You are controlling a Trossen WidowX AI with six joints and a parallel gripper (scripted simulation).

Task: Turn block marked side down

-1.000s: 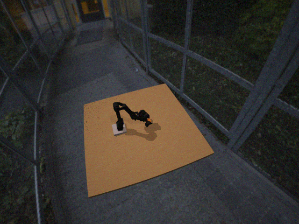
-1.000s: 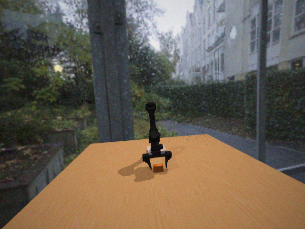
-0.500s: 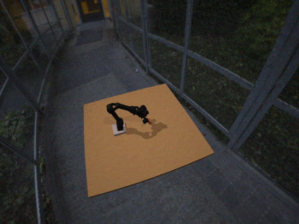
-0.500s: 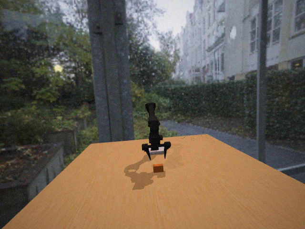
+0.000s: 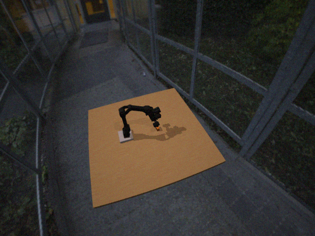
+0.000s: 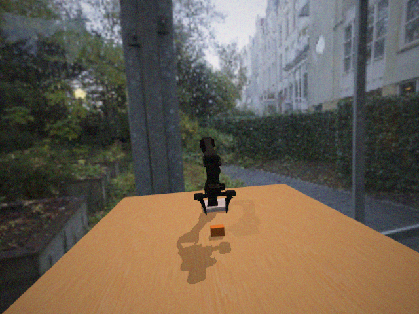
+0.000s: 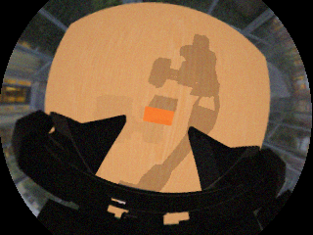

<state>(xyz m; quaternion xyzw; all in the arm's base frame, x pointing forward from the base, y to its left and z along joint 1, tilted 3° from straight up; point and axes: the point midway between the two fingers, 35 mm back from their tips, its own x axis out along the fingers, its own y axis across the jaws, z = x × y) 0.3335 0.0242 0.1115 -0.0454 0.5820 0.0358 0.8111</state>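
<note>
Now: gripper tip 7 cm above the orange block.
</note>
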